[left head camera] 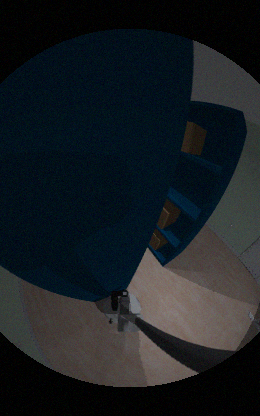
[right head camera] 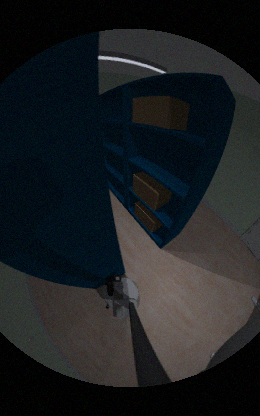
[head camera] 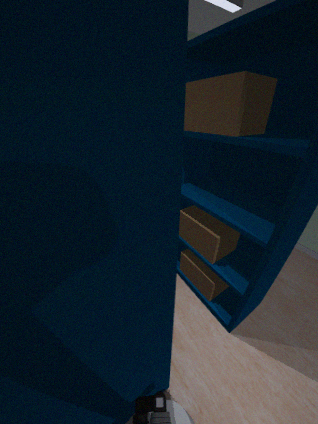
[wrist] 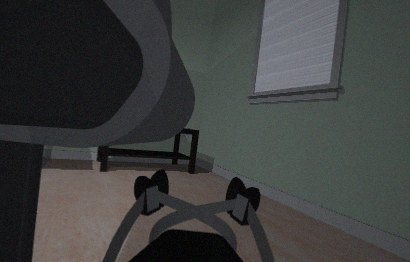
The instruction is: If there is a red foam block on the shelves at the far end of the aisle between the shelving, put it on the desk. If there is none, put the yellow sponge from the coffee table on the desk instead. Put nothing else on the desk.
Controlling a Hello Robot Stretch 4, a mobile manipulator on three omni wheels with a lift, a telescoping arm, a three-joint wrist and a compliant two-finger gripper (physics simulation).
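Places are measured from the robot's base along level axes (x ahead, y left, z up), in metres.
Pixels of known places: gripper, fingertip midpoint: [left head camera: 115, 323] [right head camera: 111, 308] [wrist: 197, 188].
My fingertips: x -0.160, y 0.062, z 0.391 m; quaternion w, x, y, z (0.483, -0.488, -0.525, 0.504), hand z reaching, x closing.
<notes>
For each thing: its middle in the pictures, then the offset to it from my fingertips. "spot": a spot on its surface instead. Level surfaces: height alone.
- dark coffee table at its surface level: 0.271 m down
- nearer blue shelving unit at a spot on its surface: [head camera: 90, 150] [right head camera: 37, 145] spot: 0.373 m ahead, 0.026 m right, 1.106 m up
- window at a spot on its surface: [wrist: 300, 45] spot: 1.553 m back, 0.546 m left, 0.745 m up
My gripper [wrist: 197, 188] is open and empty in the wrist view, with floor and wall behind its fingers. A blue shelving unit [head camera: 285, 235] [left head camera: 227, 165] [right head camera: 207, 165] stands right of centre in the head views, with brown boxes on its shelves. A dark coffee table [wrist: 150, 153] stands against the far wall in the wrist view; its top is mostly hidden by the robot's own body. No red foam block, yellow sponge or desk can be made out in these frames.
The side of a nearer blue shelving unit [head camera: 90, 150] [left head camera: 95, 150] [right head camera: 50, 150] fills the left of the head views, very close to the robot. Brown boxes [head camera: 215, 107] [left head camera: 194, 138] [right head camera: 152, 111] sit on the top shelf beyond. A window [wrist: 300, 45] is on the green wall.
</notes>
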